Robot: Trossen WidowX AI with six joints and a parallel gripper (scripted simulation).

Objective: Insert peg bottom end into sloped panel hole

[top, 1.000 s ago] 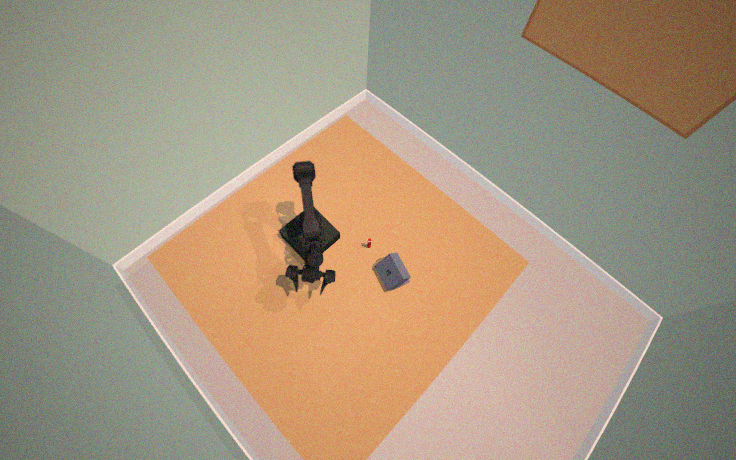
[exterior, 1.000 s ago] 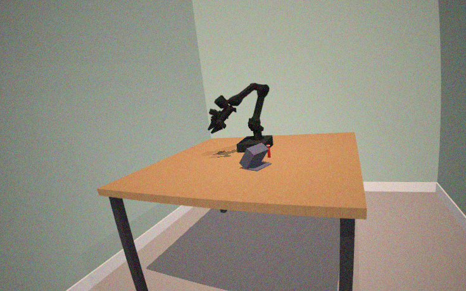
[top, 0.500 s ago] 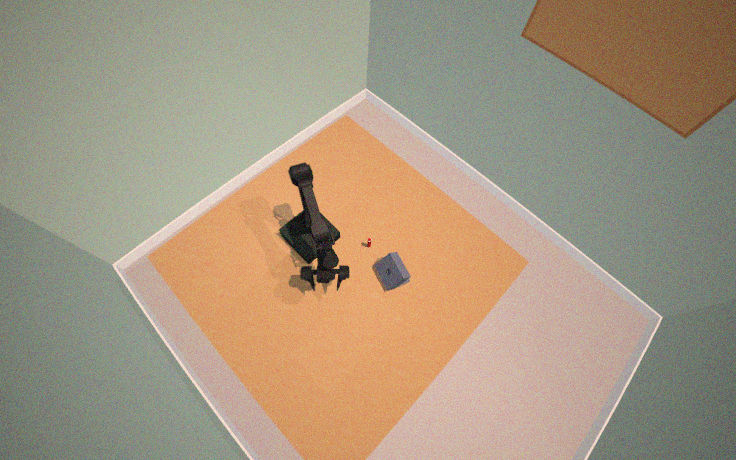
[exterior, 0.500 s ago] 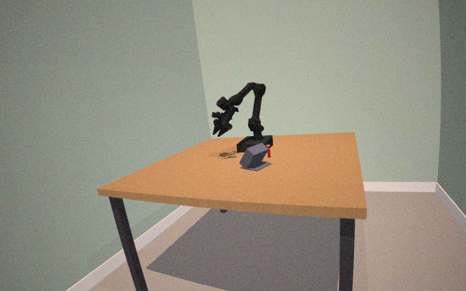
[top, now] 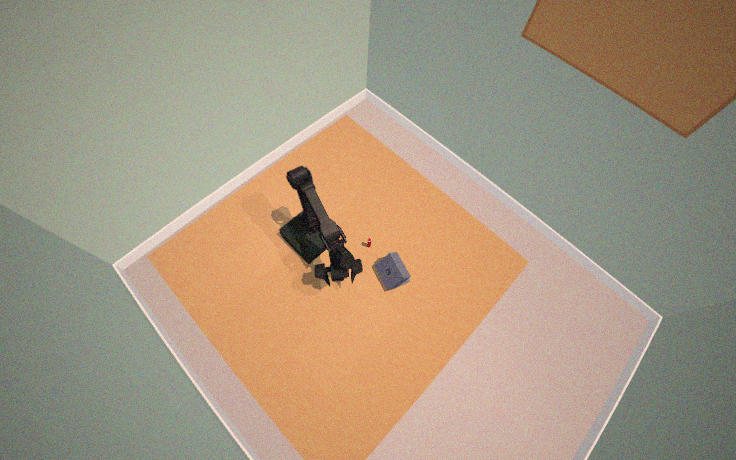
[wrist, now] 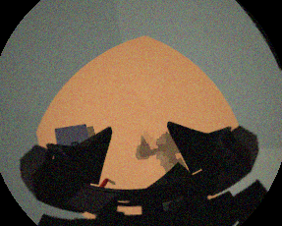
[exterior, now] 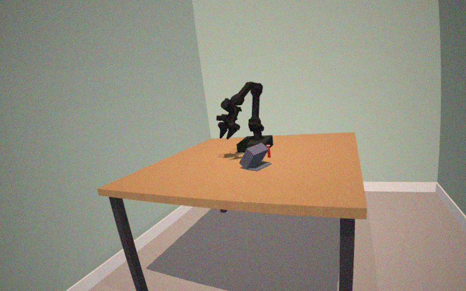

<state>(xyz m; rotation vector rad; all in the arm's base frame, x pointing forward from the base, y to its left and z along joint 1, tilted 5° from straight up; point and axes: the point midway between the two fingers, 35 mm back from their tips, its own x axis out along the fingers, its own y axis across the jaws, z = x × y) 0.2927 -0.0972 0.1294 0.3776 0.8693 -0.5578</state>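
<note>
Right now my gripper tip is 80 mm past the red peg, 250 mm to the right of it and 80 mm above it. The rest, counted from my gripper tip: grey-blue panel block: 100 mm ahead, 220 mm to the left, 80 mm below.
</note>
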